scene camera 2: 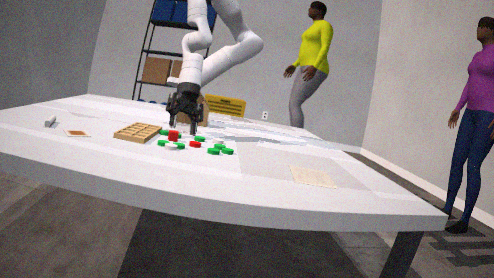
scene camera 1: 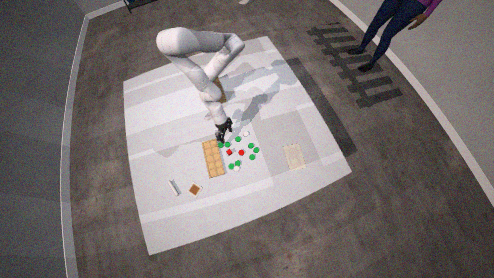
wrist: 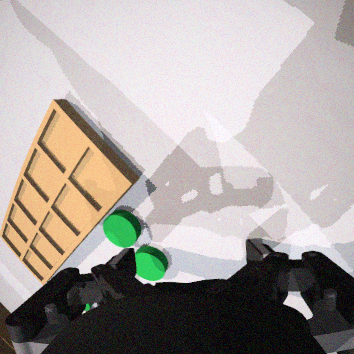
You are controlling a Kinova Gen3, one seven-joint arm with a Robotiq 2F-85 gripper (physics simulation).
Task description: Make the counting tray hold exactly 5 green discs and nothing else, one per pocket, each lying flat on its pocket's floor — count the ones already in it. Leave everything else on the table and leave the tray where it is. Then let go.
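Observation:
The light wooden counting tray (scene camera 1: 214, 159) (scene camera 2: 138, 132) (wrist: 67, 176) lies flat, its visible pockets empty. My gripper (scene camera 1: 225, 135) (scene camera 2: 183, 129) (wrist: 189, 256) is open and empty, pointing down above the table by the tray's near-arm end. A green disc (scene camera 1: 220, 145) (wrist: 121, 228) lies flat close beside the tray's corner. A second green disc (scene camera 1: 227, 144) (wrist: 151, 263) lies next to it, by the left fingertip in the wrist view. More green discs lie on the table, among them one (scene camera 1: 238, 139) (scene camera 2: 199, 139) nearer the arm, a group of three (scene camera 1: 251, 145) and a pair (scene camera 1: 237, 163).
A red block (scene camera 1: 229, 152) (scene camera 2: 173, 135) and a red disc (scene camera 1: 241, 152) (scene camera 2: 195, 144) lie among the green discs. White discs lie at the arm side (scene camera 1: 246, 133) and by the green pair (scene camera 1: 237, 168). A brown-centred square (scene camera 1: 195, 189), a pale bar (scene camera 1: 174, 187) and a paper sheet (scene camera 1: 294, 156) lie farther off.

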